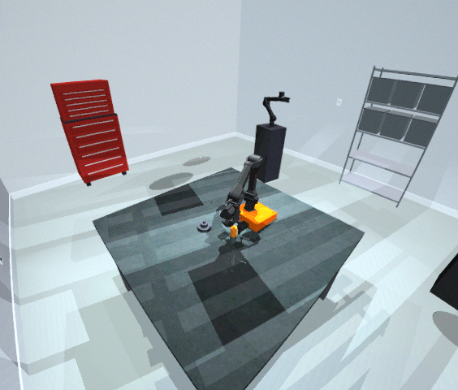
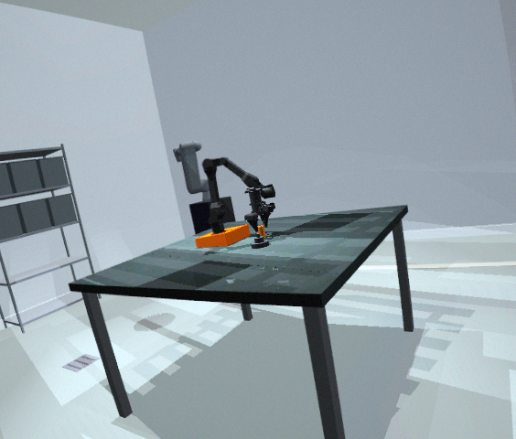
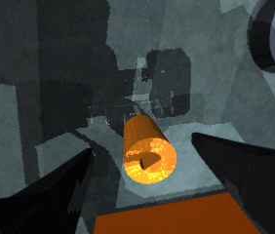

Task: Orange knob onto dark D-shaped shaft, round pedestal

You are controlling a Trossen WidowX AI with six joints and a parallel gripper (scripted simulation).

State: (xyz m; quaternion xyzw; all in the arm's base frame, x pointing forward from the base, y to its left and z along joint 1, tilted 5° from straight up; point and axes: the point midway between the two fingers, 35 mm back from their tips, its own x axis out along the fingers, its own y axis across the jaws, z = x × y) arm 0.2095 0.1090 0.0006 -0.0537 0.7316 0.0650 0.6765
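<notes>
My gripper tip is now 10 mm above the orange knob. Also, from my gripper tip: round pedestal (160 mm to the right, 120 mm ahead, 10 mm below).
</notes>
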